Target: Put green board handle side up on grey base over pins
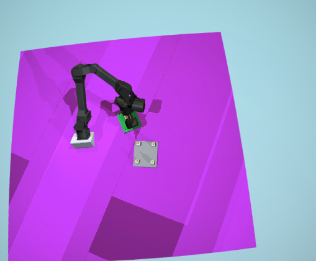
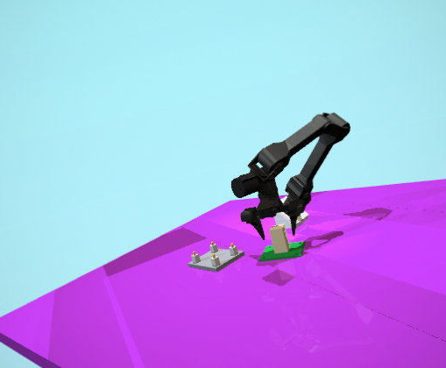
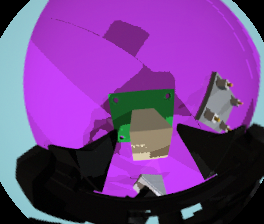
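The green board is 2 cm below my gripper tip. The rest, counted from my gripper tip: grey base: 8 cm ahead, 20 cm to the right, 4 cm below.
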